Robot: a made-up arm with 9 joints. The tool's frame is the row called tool.
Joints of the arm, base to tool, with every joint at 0 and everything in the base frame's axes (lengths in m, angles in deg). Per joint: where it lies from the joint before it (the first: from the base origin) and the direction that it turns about. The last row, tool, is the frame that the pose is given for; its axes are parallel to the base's.
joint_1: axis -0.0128 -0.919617 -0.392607 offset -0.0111 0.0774 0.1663
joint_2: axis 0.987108 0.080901 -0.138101 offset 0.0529 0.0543 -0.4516
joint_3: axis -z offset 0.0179 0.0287 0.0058
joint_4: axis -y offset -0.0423 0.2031 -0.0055
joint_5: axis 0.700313 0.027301 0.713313 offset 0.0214 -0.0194 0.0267
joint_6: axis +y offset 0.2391 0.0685 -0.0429
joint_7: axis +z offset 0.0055 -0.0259 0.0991
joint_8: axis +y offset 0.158 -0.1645 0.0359
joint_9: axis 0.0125 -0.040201 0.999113 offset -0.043 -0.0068 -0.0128
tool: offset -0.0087 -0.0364 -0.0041
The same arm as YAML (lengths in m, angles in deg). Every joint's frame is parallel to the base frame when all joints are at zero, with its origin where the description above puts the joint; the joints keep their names.
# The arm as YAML. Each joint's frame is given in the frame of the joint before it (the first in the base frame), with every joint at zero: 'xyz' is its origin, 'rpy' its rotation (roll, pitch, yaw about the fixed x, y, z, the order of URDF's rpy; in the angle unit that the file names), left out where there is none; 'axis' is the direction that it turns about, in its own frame. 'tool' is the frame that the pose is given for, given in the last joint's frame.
units:
  length: m
  angle: deg
joints:
  - name: joint_1
    type: revolute
    origin:
      xyz: [-0.0111, 0.0774, 0.1663]
    axis: [-0.0128, -0.919617, -0.392607]
  - name: joint_2
    type: revolute
    origin:
      xyz: [0.0529, 0.0543, -0.4516]
    axis: [0.987108, 0.080901, -0.138101]
  - name: joint_3
    type: revolute
    origin:
      xyz: [0.0179, 0.0287, 0.0058]
    axis: [0.0, 0.0, -1.0]
  - name: joint_4
    type: revolute
    origin:
      xyz: [-0.0423, 0.2031, -0.0055]
    axis: [0.0, -1.0, 0.0]
  - name: joint_5
    type: revolute
    origin:
      xyz: [0.0214, -0.0194, 0.0267]
    axis: [0.700313, 0.027301, 0.713313]
  - name: joint_6
    type: revolute
    origin:
      xyz: [0.2391, 0.0685, -0.0429]
    axis: [0.0, 1.0, 0.0]
  - name: joint_7
    type: revolute
    origin:
      xyz: [0.0055, -0.0259, 0.0991]
    axis: [0.0, 0.0, 1.0]
  - name: joint_8
    type: revolute
    origin:
      xyz: [0.158, -0.1645, 0.0359]
    axis: [0.0, 1.0, 0.0]
  - name: joint_9
    type: revolute
    origin:
      xyz: [-0.043, -0.0068, -0.0128]
    axis: [0.0125, -0.040201, 0.999113]
tool:
  origin:
    xyz: [-0.0087, -0.0364, -0.0041]

